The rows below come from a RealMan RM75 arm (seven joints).
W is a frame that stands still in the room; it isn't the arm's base.
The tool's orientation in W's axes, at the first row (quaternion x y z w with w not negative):
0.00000 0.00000 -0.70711 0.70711
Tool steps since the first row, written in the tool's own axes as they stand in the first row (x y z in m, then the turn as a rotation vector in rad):
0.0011 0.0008 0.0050 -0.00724 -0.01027 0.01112
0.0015 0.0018 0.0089 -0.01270 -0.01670 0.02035
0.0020 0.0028 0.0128 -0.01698 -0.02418 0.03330
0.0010 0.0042 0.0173 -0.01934 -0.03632 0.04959
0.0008 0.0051 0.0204 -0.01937 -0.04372 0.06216
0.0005 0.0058 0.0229 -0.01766 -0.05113 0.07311
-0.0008 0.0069 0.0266 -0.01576 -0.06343 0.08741
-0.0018 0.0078 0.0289 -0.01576 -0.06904 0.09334
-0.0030 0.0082 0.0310 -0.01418 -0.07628 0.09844
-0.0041 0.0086 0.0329 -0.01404 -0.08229 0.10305
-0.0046 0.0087 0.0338 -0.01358 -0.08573 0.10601
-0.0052 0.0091 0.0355 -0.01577 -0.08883 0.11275
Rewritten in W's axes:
0.0008 -0.0011 0.0050 -0.01027 0.00724 0.01112
0.0018 -0.0015 0.0089 -0.01670 0.01270 0.02035
0.0028 -0.0020 0.0128 -0.02418 0.01698 0.03330
0.0042 -0.0010 0.0173 -0.03632 0.01934 0.04959
0.0051 -0.0008 0.0204 -0.04372 0.01937 0.06216
0.0058 -0.0005 0.0229 -0.05113 0.01766 0.07311
0.0069 0.0008 0.0266 -0.06343 0.01576 0.08741
0.0078 0.0018 0.0289 -0.06904 0.01576 0.09334
0.0082 0.0030 0.0310 -0.07628 0.01418 0.09844
0.0086 0.0041 0.0329 -0.08229 0.01404 0.10305
0.0087 0.0046 0.0338 -0.08573 0.01358 0.10601
0.0091 0.0052 0.0355 -0.08883 0.01577 0.11275

